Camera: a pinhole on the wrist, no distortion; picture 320 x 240 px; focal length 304.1 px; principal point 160.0 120.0 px. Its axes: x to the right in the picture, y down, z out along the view. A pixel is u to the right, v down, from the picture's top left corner.
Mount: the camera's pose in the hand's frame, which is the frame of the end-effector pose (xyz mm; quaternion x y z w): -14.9 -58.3 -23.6 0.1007 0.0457 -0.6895 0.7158
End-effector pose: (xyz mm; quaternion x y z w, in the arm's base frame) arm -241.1 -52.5 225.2 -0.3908 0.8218 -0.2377 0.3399
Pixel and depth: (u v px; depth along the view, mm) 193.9 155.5 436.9
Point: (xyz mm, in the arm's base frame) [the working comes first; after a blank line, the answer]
In the camera's frame: 48.7 51.0 436.9

145.2 -220.3 90.6
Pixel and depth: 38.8 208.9 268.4
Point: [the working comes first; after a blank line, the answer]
In the camera's frame: -107.0 78.5 268.4

-57.3 -121.0 40.6
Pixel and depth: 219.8 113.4 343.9
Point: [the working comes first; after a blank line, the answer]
In the camera's frame: 67.6 -7.5 343.9

95.1 -167.8 175.2
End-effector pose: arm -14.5 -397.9 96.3 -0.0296 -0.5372 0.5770 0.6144
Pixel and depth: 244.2 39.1 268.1
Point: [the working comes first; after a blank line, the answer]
In the camera's frame: 74.2 -71.3 268.1

-12.6 -663.0 247.3
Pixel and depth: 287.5 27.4 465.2
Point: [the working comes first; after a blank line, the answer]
In the camera's frame: 195.0 -141.7 465.2

3.3 -869.6 371.7
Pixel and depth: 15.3 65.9 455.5
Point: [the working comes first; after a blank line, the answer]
In the camera's frame: -216.7 -81.0 455.5

-337.6 -749.4 165.0
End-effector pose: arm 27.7 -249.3 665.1 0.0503 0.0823 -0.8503 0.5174
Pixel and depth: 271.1 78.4 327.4
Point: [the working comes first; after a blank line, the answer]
In the camera's frame: 119.6 -44.8 327.4

-153.5 -122.3 962.7
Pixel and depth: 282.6 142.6 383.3
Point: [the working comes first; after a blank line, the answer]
In the camera's frame: 154.5 28.5 383.3

-224.7 -174.3 1006.8
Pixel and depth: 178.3 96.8 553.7
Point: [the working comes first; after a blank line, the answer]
In the camera's frame: 33.3 -42.2 553.7

-112.0 -169.4 1196.6
